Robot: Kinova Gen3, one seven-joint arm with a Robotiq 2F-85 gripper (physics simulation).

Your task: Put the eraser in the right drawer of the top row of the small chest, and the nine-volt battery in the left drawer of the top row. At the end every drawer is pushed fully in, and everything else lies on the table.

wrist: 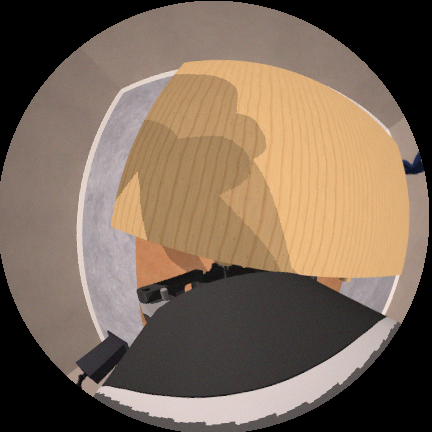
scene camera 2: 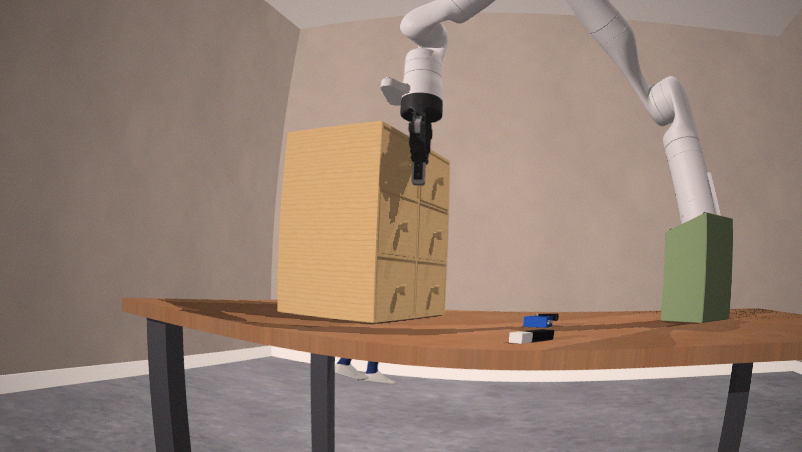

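Pixels of known places: gripper, fingertip midpoint: (wrist: 223,265) (scene camera 2: 418,184); arm's base, link origin: (scene camera 2: 700,223).
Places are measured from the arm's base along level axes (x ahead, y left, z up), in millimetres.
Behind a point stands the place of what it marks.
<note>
The small wooden chest (scene camera 2: 328,224) {x 683, y 210, z -37 mm} (wrist: 325,175) {x 650, y 75, z 132 mm} stands at the left on the table, and the drawer fronts that show look flush. My gripper (scene camera 2: 418,180) {x 559, y 134, z 40 mm} (wrist: 223,265) {x 559, y 134, z 40 mm} is shut and empty, pointing down at the chest's front by the top row. It hides the handle of the top drawer nearer scene camera 2. In the wrist view the fingertips are mostly hidden below the chest's front edge. A white and black block (scene camera 2: 530,336) {x 326, y 356, z -183 mm}, seemingly the eraser, lies on the table right of the chest. A blue block (scene camera 2: 537,321) {x 342, y 118, z -182 mm}, possibly the nine-volt battery, lies just behind it.
A small dark item (scene camera 2: 549,316) {x 323, y 103, z -174 mm} lies close behind the blue block; I cannot tell what it is. A tall green box (scene camera 2: 684,275) {x 45, y 37, z -103 mm} stands on the table (scene camera 2: 449,345) {x 416, y 412, z -192 mm} at the right, in front of the arm's lower part. A person's feet (scene camera 2: 351,371) show below the table.
</note>
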